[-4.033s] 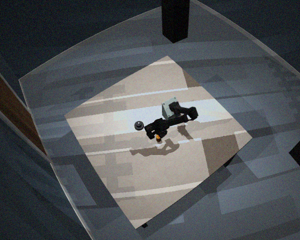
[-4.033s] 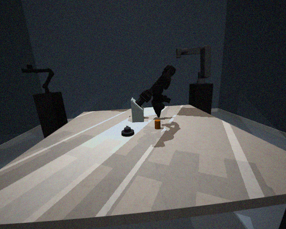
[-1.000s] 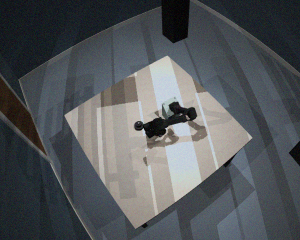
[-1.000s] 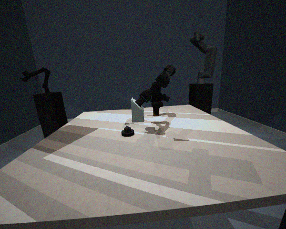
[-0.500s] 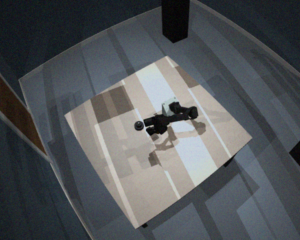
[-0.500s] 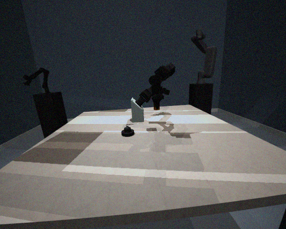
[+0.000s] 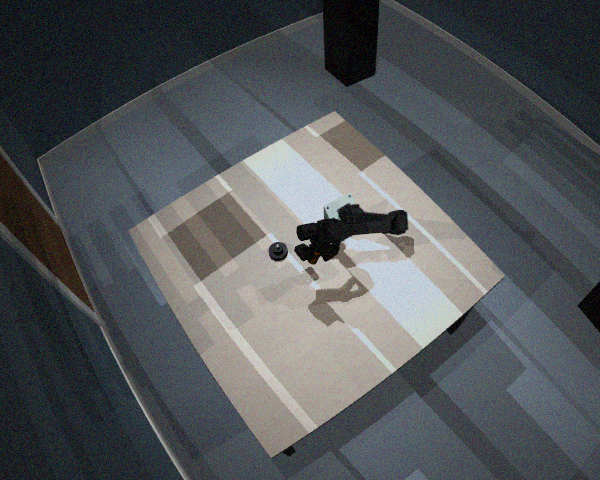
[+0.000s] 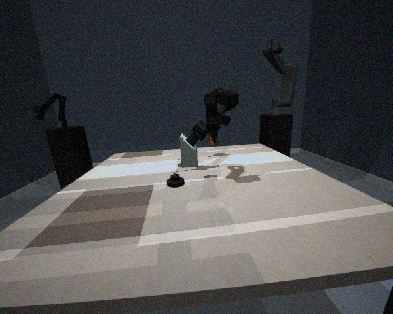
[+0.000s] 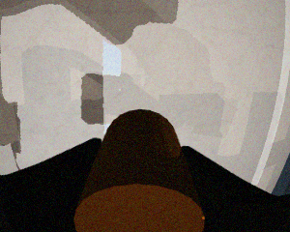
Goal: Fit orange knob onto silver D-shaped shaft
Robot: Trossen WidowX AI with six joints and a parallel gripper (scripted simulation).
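Right now my gripper tip is 1 cm past the orange knob and 3 cm below it. Also, from my gripper tip: round pedestal 6 cm ahead, 20 cm to the right, 15 cm below.
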